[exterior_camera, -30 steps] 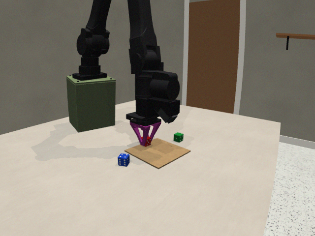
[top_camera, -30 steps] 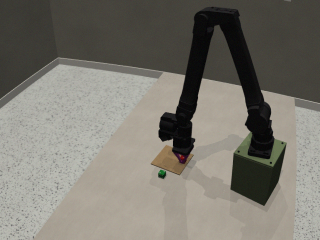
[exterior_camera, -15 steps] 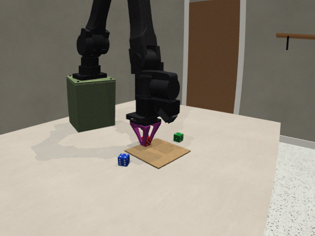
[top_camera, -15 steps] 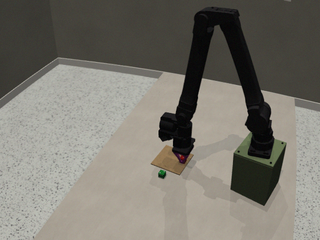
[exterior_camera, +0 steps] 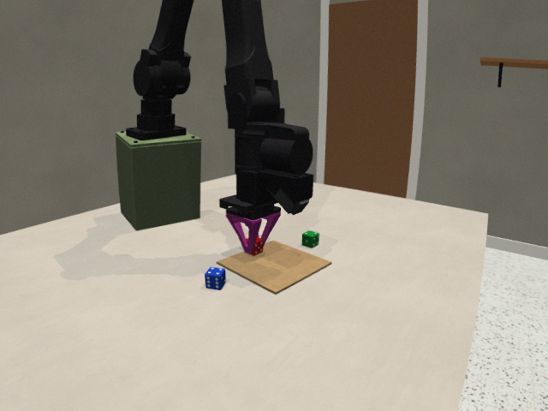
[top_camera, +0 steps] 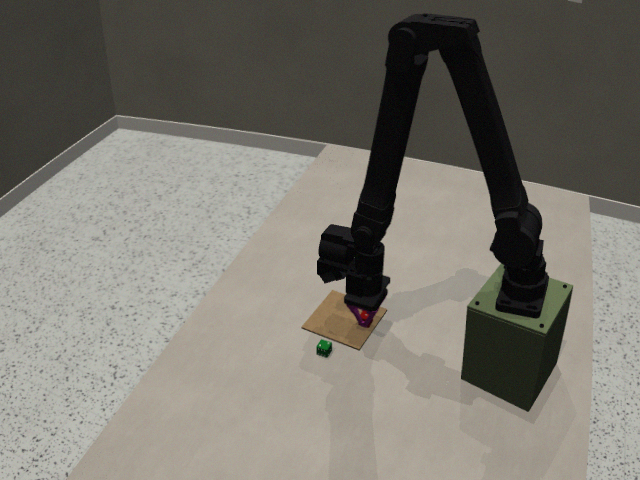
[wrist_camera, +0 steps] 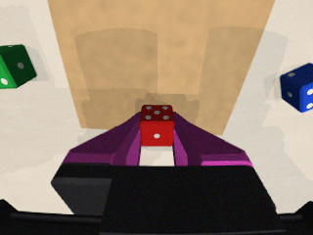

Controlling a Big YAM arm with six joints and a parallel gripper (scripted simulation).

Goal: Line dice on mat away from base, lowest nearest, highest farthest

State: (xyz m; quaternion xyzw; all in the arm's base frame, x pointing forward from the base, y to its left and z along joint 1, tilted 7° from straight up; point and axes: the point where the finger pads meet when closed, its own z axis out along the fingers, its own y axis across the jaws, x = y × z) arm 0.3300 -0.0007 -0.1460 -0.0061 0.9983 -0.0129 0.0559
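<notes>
Now: hand right at the red die. The rest, counted from my hand: blue die (3 cm ahead, 12 cm to the right, 1 cm below); then tan mat (5 cm ahead, 2 cm below); then green die (5 cm ahead, 11 cm to the left, 1 cm below).
</notes>
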